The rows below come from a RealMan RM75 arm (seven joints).
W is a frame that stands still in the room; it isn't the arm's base.
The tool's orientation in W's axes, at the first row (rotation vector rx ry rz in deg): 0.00 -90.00 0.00
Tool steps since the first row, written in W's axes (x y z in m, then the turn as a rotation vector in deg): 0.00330 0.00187 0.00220 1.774 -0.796 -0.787; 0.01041 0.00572 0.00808 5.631 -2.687 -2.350; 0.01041 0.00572 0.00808 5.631 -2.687 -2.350; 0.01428 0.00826 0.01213 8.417 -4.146 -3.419; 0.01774 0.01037 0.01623 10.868 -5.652 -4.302; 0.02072 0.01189 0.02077 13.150 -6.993 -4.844; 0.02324 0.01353 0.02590 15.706 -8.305 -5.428; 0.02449 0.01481 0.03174 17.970 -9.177 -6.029; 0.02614 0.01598 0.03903 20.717 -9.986 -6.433; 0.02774 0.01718 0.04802 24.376 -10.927 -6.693; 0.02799 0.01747 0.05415 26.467 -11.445 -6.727
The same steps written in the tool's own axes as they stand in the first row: 0.00220 0.00187 -0.00330 -0.787 -0.796 -1.774; 0.00808 0.00572 -0.01041 -2.350 -2.687 -5.631; 0.00808 0.00572 -0.01041 -2.350 -2.687 -5.631; 0.01213 0.00826 -0.01428 -3.419 -4.146 -8.417; 0.01623 0.01037 -0.01774 -4.302 -5.652 -10.868; 0.02077 0.01189 -0.02072 -4.844 -6.993 -13.150; 0.02590 0.01353 -0.02324 -5.428 -8.305 -15.706; 0.03174 0.01481 -0.02449 -6.029 -9.177 -17.970; 0.03903 0.01598 -0.02614 -6.433 -9.986 -20.717; 0.04802 0.01718 -0.02774 -6.693 -10.927 -24.376; 0.05415 0.01747 -0.02799 -6.727 -11.445 -26.467
